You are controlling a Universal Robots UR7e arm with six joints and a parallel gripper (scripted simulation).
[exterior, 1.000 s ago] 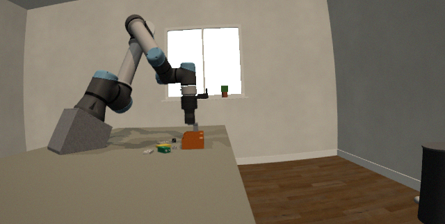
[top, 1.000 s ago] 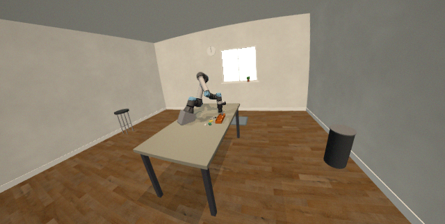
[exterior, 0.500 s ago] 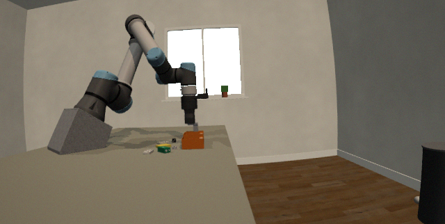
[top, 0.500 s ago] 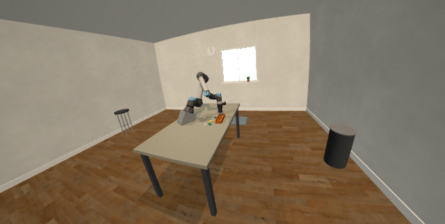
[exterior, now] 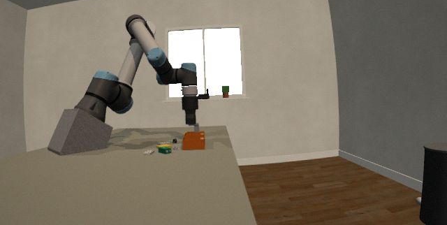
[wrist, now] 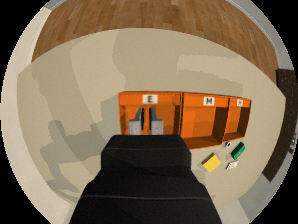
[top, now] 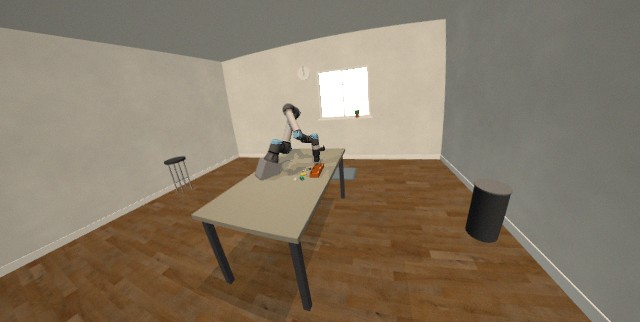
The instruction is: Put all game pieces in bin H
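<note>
Right now my hand is 9 cm past the dark piece, 5 cm to the left of it and 3 cm above it. The rest, counted from my hand: yellow flat piece: 18 cm to the right, 10 cm behind, 3 cm below; orange bin: 9 cm to the right, 1 cm below, 1 cm ahead; grey thing: 21 cm to the right, 4 cm behind, 3 cm below.
</note>
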